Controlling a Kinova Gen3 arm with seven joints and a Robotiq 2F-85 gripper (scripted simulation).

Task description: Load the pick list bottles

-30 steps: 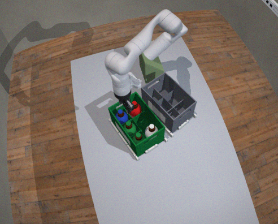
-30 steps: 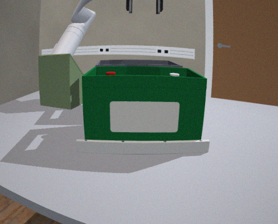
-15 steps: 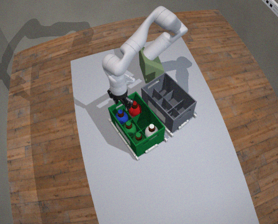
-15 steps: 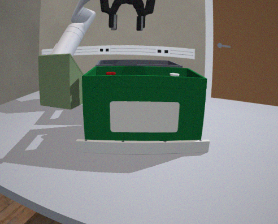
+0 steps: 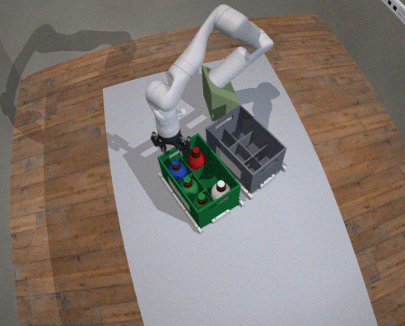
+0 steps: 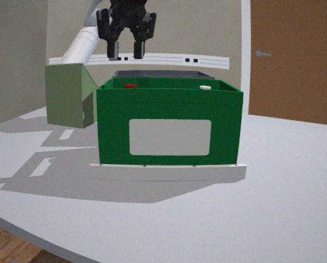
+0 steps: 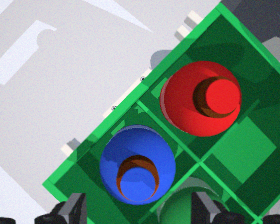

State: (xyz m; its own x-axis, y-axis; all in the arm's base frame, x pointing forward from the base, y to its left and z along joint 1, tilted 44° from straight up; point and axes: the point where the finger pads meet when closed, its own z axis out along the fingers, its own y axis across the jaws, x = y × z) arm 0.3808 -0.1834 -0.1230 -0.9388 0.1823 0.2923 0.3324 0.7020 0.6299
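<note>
My gripper is now 150 mm above the blue-label bottle. The rest, counted from my hand: green crate 60 mm ahead, 80 mm to the left, 160 mm below; then white-label bottle 120 mm ahead, 150 mm to the left, 150 mm below; then red-label bottle 40 mm behind, 80 mm to the left, 150 mm below.
</note>
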